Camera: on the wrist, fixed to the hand. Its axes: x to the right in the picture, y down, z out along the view.
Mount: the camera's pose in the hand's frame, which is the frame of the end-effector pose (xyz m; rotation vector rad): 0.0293 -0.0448 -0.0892 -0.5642 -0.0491 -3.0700
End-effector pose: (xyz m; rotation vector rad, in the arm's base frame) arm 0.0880 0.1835 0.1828 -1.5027 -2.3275 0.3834
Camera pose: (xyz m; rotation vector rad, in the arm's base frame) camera 0.0779 0.1958 0.2856 2.3864 -1.7176 -0.9494
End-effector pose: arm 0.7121 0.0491 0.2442 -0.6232 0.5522 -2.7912
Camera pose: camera 0.6401 0.1085 0.1982 0.4503 0.0745 0.1703
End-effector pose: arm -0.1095 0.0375 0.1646 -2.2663 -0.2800 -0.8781
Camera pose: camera -0.1521 0.0102 0.2555 -0.0738 1.9499 0.8365
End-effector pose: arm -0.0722 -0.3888 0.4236 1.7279 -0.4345 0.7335
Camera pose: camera -0.0446 -0.2885 0.4245 0.2261 1.6290 -1.4960
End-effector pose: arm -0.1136 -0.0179 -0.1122 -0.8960 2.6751 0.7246
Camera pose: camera -0.1143 -0.1100 -0.0638 -2.5588 -0.9430 0.1670
